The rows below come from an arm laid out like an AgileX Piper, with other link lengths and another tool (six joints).
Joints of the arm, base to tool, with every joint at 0 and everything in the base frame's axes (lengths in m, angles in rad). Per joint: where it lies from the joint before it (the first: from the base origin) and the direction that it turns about. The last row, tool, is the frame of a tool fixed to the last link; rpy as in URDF.
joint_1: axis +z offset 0 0 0.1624
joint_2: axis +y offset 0 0 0
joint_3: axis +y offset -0.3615 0 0.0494
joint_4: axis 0.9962 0 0.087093 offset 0.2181 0 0.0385
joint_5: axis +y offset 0 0 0
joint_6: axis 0.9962 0 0.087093 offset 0.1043 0 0.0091
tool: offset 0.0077 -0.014 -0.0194 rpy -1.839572 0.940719 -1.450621
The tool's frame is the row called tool.
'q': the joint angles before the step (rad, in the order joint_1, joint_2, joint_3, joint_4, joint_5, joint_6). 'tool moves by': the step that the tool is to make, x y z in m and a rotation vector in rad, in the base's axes. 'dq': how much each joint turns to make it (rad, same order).
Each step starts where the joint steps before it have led.
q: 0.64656, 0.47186, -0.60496, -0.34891, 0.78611, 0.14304
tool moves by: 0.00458, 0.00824, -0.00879, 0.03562, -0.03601, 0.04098
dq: 0.00001, 0.00001, 0.05939, 0.01439, -0.11632, 0.00001
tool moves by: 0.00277, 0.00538, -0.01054, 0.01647, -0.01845, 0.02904
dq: 0.00003, -0.00002, 0.05822, 0.00580, -0.08761, 0.00004
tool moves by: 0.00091, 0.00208, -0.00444, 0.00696, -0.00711, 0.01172
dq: -0.00004, 0.00001, 0.02415, 0.00238, -0.03595, -0.00006
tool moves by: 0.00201, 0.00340, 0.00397, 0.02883, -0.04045, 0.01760
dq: 0.00004, 0.00001, 0.00254, -0.00009, -0.05509, 0.00011
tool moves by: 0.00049, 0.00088, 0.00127, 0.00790, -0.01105, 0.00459
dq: -0.00004, 0.00000, -0.00002, 0.00009, -0.01433, -0.00010
